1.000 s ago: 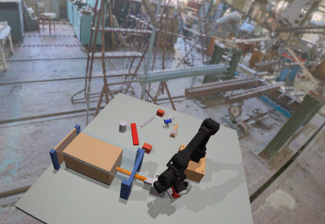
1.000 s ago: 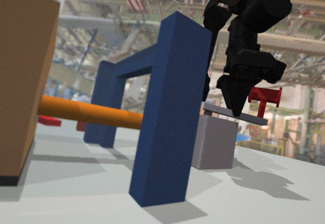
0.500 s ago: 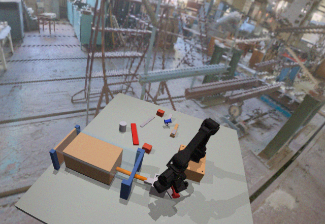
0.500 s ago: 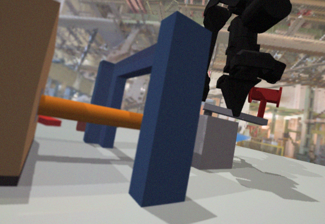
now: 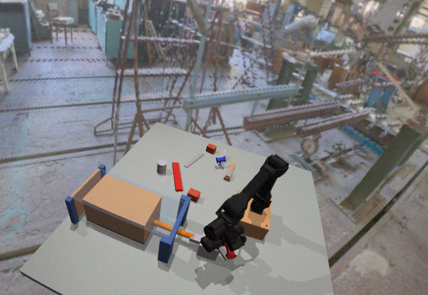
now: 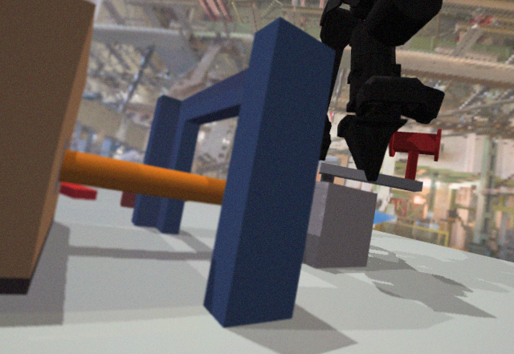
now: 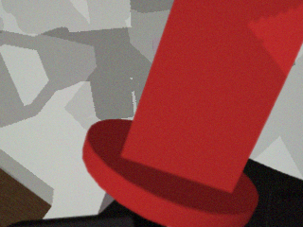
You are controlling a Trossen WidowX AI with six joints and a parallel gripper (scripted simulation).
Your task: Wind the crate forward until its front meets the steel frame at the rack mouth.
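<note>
The grey winch is 7 cm below my gripper tip, 4 cm to the right of it and 3 cm ahead of it. From my gripper tip the other things lie so: winch handle with red knob 1 cm to the left, 1 cm behind, 1 cm above; blue steel frame 20 cm ahead, 2 cm to the right; red bar 40 cm to the right, 36 cm ahead, 10 cm below.
</note>
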